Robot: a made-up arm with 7 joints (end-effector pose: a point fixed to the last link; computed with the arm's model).
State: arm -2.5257 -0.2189 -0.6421 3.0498 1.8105 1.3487 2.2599
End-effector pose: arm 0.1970 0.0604 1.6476 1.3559 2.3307 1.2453
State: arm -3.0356 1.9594 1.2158 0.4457 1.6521 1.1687 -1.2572
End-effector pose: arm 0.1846 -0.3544 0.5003 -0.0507 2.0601 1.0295
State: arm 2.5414 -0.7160 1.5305 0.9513 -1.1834 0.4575 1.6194
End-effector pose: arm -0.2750 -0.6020 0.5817 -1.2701 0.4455 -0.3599
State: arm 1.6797 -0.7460 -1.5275 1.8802 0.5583 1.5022 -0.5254
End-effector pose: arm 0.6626 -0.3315 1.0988 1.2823 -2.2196 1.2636
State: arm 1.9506 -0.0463 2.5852 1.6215 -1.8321 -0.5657 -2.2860
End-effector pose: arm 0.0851 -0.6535 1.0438 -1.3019 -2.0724 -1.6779
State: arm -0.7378 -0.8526 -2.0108 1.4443 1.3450 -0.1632 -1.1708
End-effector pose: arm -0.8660 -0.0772 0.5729 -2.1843 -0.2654 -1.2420
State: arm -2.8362 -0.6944 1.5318 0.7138 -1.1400 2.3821 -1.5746
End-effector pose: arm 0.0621 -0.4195 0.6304 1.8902 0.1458 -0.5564
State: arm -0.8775 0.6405 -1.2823 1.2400 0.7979 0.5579 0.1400
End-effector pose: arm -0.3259 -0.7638 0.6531 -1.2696 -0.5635 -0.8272
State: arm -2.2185 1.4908 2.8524 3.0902 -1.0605 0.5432 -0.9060
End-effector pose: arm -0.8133 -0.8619 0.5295 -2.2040 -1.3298 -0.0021
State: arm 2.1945 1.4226 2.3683 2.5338 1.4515 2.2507 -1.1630
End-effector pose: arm -0.6145 0.6783 0.9393 1.3885 0.3267 -2.7235
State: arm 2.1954 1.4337 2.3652 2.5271 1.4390 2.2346 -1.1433
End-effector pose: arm -0.6211 0.6773 0.9321 1.4238 0.3635 -2.6987
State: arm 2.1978 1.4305 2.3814 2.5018 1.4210 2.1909 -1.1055
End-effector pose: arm -0.6249 0.6655 0.9476 1.4448 0.4596 -2.6566
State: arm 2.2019 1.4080 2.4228 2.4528 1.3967 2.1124 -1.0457
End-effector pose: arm -0.6218 0.6386 0.9931 1.4423 0.6297 -2.5935
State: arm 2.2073 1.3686 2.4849 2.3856 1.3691 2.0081 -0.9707
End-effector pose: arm -0.6065 0.5970 1.0620 1.4138 0.8549 -2.5142
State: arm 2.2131 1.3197 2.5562 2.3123 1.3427 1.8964 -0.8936
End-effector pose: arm -0.5767 0.5462 1.1387 1.3663 1.0958 -2.4294
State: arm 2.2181 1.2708 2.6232 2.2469 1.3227 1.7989 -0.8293
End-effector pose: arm -0.5376 0.4963 1.2065 1.3112 1.3063 -2.3550
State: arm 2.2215 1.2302 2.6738 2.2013 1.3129 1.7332 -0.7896
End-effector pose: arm -0.5006 0.4577 1.2546 1.2602 1.4502 -2.3074
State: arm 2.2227 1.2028 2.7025 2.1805 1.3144 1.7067 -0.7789
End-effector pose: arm -0.4753 0.4364 1.2813 1.2198 1.5125 -2.2959
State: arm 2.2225 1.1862 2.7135 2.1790 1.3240 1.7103 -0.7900
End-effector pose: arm -0.4623 0.4292 1.2930 1.1886 1.5124 -2.3125
